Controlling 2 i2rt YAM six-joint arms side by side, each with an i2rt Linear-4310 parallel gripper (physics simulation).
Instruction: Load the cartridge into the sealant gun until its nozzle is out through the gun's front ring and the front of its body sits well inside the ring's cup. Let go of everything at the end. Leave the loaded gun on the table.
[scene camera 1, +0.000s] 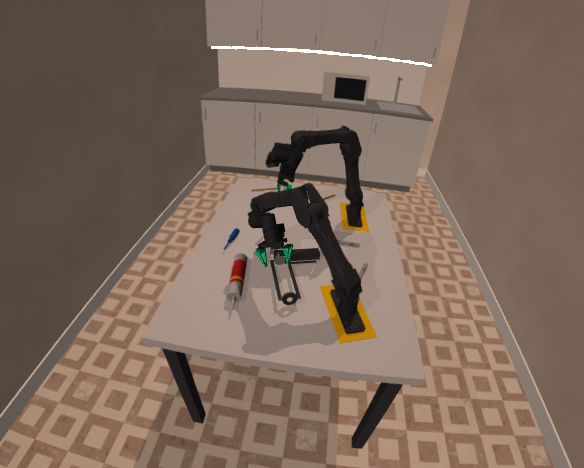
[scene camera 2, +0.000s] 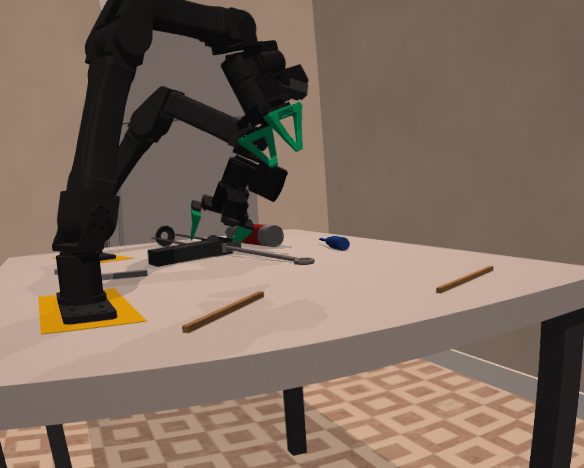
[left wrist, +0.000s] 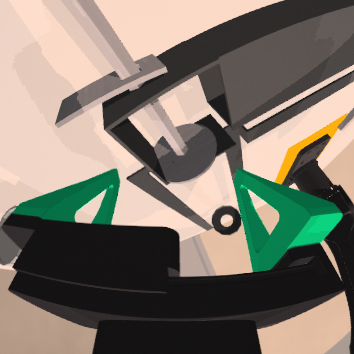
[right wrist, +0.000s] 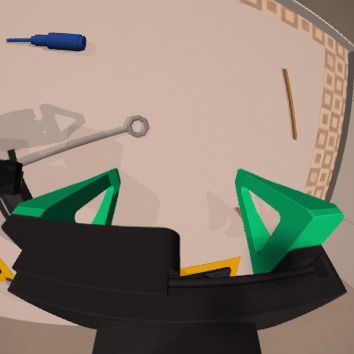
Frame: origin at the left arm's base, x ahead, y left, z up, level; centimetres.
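Seen in the pictures: left gripper, fingertip midpoint: (scene camera 1: 277, 265) (left wrist: 176, 174); right gripper, fingertip midpoint: (scene camera 1: 280, 187) (scene camera 2: 286, 158) (right wrist: 177, 174); left arm's base, link origin: (scene camera 1: 346, 310) (left wrist: 299, 165); right arm's base, link origin: (scene camera 1: 353, 216) (scene camera 2: 83, 307).
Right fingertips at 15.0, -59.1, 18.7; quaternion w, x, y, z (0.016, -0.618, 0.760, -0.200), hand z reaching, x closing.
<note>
Pixels of each thing's top centre, then the offset from my right fingertips to it, as dx, dy, dz. "spot": a spot on its surface instead.
- sealant gun, surface spot: (left wrist: 295, 55) spot: -2.2, +27.9, -15.4
- front ring, surface spot: (left wrist: 216, 220) (scene camera 1: 285, 301) spot: +6.4, +54.0, -15.9
- grey cartridge, top centre: (scene camera 2: 247, 223) (scene camera 1: 236, 276) +22.3, +41.8, -13.7
- gun's rod, top centre: (right wrist: 49, 153) (scene camera 2: 250, 245) +4.5, +17.6, -16.1
- blue screwdriver, top centre: (scene camera 2: 331, 235) (right wrist: 38, 36) (scene camera 1: 230, 237) +23.8, +14.0, -16.0
The sealant gun (scene camera 1: 304, 255) (scene camera 2: 175, 253) (left wrist: 295, 55) lies on the table. Its two rails run to the front ring (scene camera 1: 284, 301) (scene camera 2: 158, 235) (left wrist: 216, 220); the cradle is empty and its plunger disc (left wrist: 197, 150) sits at the rear. The red and grey cartridge (scene camera 1: 238, 272) (scene camera 2: 256, 234) lies apart, left of the gun in scene camera 1, nozzle toward the near edge. My left gripper (scene camera 1: 276, 264) (scene camera 2: 215, 240) (left wrist: 176, 174) is open over the gun's rear, with nothing held. My right gripper (scene camera 2: 286, 157) (right wrist: 177, 174) is open, empty and high above the table.
The gun's rod (scene camera 2: 265, 255) (right wrist: 75, 146) extends from its rear. A blue screwdriver (scene camera 1: 233, 235) (scene camera 2: 337, 243) (right wrist: 65, 41) lies beyond the cartridge. Brown sticks (scene camera 2: 225, 311) (right wrist: 291, 110) lie at the far end in scene camera 1. Grey bars (scene camera 1: 349, 244) lie near the arm bases.
</note>
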